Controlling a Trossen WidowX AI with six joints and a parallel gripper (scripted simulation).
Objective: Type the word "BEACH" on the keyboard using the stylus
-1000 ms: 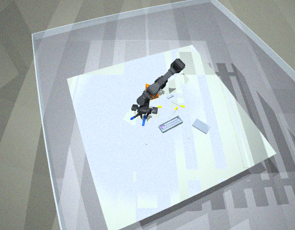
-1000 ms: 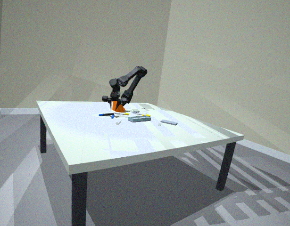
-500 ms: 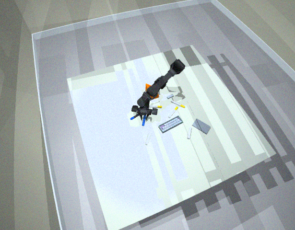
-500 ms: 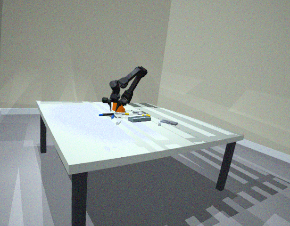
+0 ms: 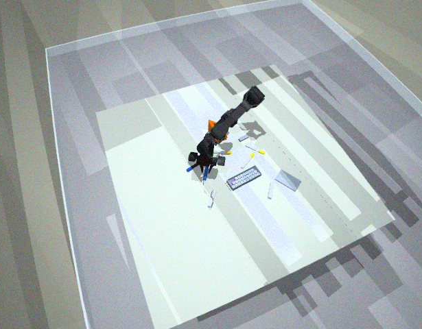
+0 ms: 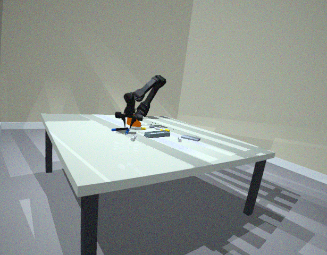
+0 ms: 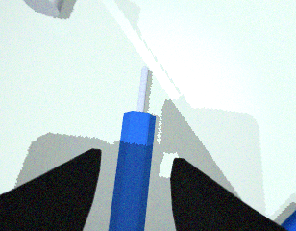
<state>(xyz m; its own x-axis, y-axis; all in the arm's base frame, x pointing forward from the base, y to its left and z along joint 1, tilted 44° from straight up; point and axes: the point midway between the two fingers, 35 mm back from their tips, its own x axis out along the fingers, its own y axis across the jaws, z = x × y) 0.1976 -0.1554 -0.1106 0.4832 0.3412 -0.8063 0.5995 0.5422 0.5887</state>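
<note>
My gripper tip is now 3 cm above the blue stylus, 1 cm to the left of it and 1 cm short of it. Round my gripper tip: grey flat pad (38 cm to the left, 23 cm ahead, 3 cm below).
</note>
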